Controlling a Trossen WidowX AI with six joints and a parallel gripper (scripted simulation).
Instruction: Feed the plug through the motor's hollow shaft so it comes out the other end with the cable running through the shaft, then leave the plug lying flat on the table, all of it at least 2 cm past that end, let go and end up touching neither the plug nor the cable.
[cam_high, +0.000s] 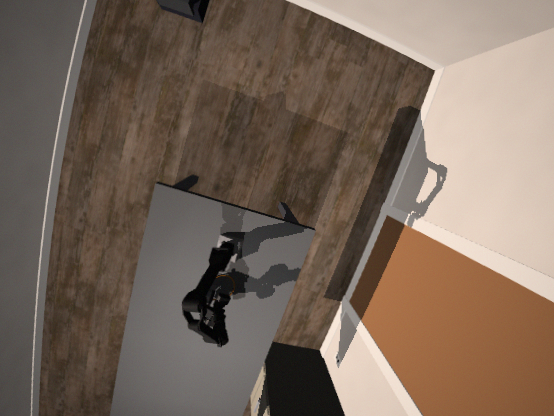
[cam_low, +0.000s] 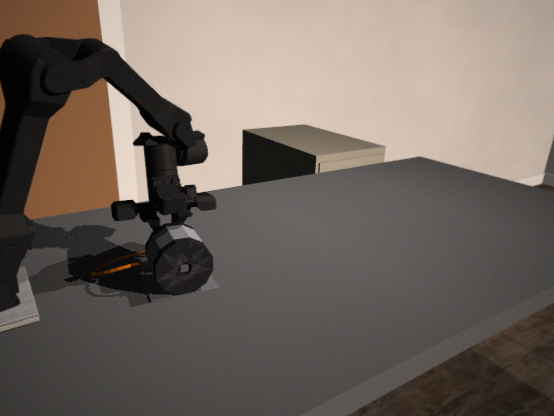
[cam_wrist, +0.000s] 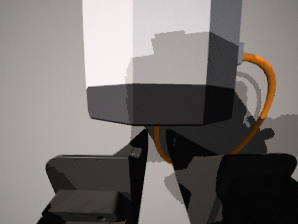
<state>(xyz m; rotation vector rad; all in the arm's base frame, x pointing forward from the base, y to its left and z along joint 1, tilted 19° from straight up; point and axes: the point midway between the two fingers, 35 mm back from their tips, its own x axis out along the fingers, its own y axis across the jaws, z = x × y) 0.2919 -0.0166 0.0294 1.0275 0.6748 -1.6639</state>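
Right now the grey plug is 100 mm to the right of my hand, 30 mm behind it and 20 mm below it. Round my hand: thin grey plate 70 mm to the right, 70 mm below, 20 mm behind.
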